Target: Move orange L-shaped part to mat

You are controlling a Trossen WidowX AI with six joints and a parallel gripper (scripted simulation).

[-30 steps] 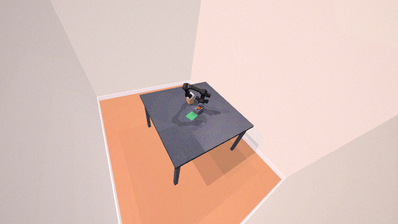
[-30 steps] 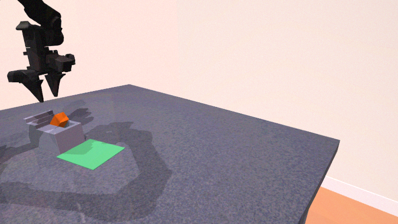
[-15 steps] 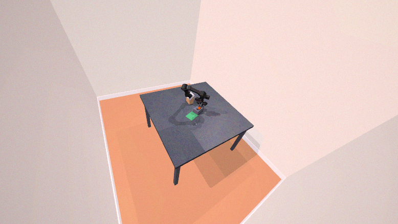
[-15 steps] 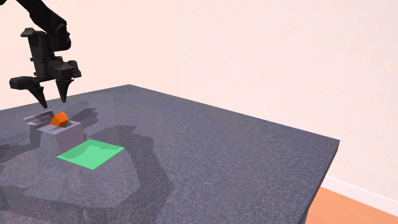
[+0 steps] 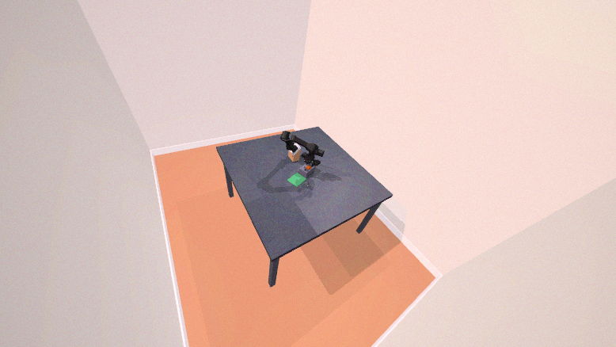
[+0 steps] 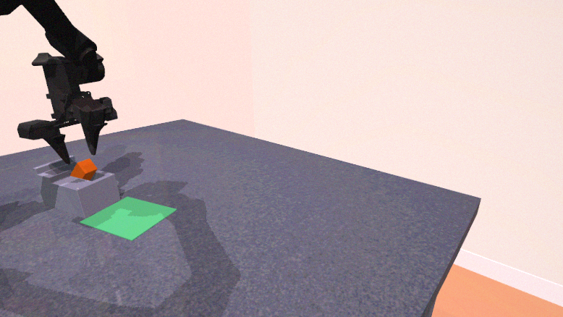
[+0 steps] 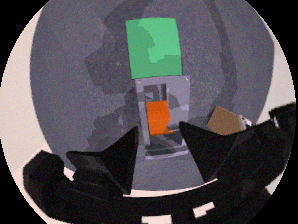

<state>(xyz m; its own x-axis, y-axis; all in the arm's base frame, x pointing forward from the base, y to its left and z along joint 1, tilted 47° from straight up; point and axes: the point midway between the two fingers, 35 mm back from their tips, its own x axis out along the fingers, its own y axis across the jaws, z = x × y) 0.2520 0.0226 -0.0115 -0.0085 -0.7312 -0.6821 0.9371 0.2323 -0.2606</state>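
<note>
Right now my gripper tip is 30 mm past the orange L-shaped part, 30 mm to the right of it and 60 mm above it. Round my gripper tip: green mat 40 mm ahead, 140 mm to the right, 110 mm below.
</note>
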